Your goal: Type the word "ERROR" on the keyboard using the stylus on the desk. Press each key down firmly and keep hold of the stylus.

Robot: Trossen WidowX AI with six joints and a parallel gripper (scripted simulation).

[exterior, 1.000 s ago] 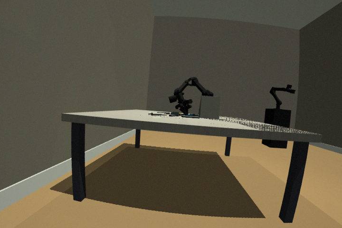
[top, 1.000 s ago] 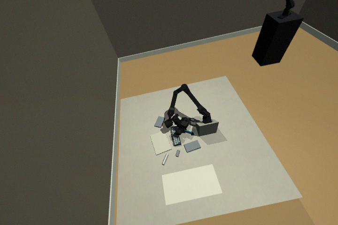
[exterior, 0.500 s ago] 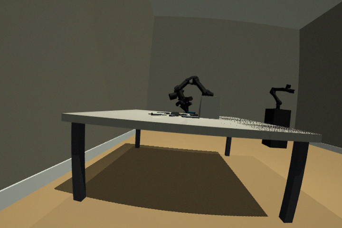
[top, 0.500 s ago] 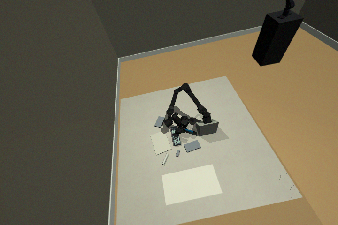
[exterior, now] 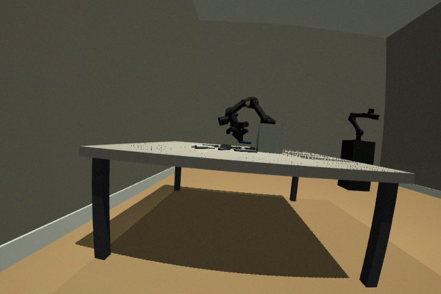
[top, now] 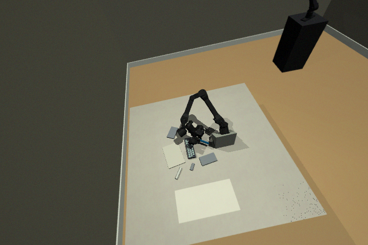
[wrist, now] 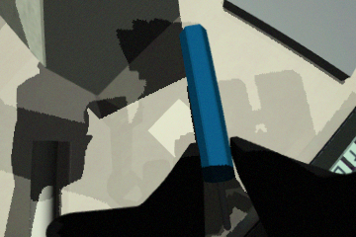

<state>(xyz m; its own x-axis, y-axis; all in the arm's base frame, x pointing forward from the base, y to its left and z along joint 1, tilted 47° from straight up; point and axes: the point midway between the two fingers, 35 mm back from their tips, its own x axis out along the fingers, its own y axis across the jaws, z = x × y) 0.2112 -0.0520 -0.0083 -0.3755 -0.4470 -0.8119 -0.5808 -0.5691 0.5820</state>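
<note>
My gripper tip is 150 mm to the right of the grey block, 50 mm above it and 30 mm past it. The rest, counted from my gripper tip: blue stylus (right at my gripper tip); notepad (250 mm ahead, 60 mm to the left, 50 mm below).
</note>
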